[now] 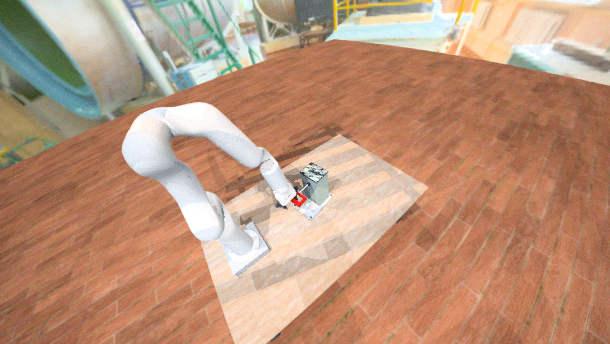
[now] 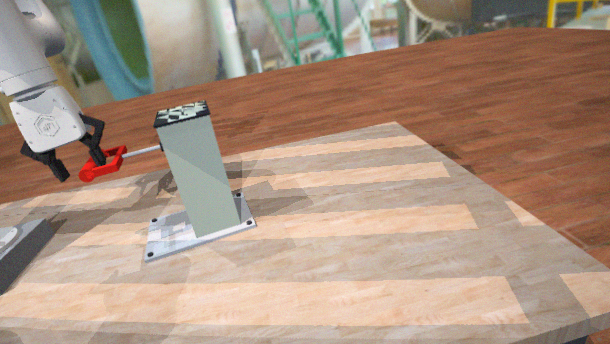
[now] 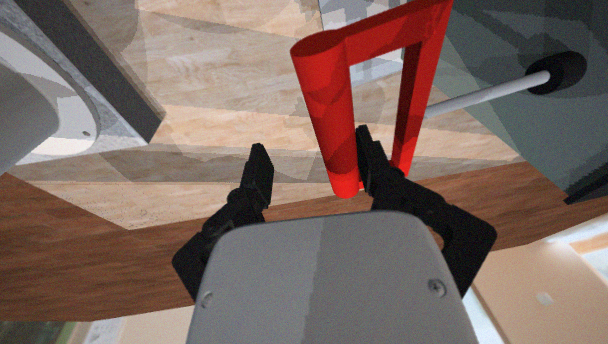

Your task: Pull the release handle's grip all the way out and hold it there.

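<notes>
The red release handle has a round grip bar (image 2: 86, 174) (image 3: 327, 105) on a rectangular frame (image 1: 302, 203) (image 2: 119, 163) (image 3: 409, 100). A thin grey rod (image 2: 142, 151) (image 3: 480, 97) joins it to a grey-green post (image 1: 318, 192) (image 2: 200, 175) (image 3: 545, 135), with a length of rod showing outside the post. My gripper (image 1: 291, 201) (image 2: 82, 171) (image 3: 310, 148) straddles the grip bar near one end with its fingers wide apart. One finger is inside the frame opening, close against the bar, where contact is hard to tell. The other is outside, with a visible gap to the bar.
The post stands on a bolted metal plate (image 1: 312, 215) (image 2: 160, 246) on the wooden table (image 1: 370, 190) (image 2: 375, 300) (image 3: 200, 90). The post's top has a black and white pattern. The arm's base (image 1: 261, 255) (image 2: 25, 250) (image 3: 117, 132) stands on the same table, on the gripper's side of the post.
</notes>
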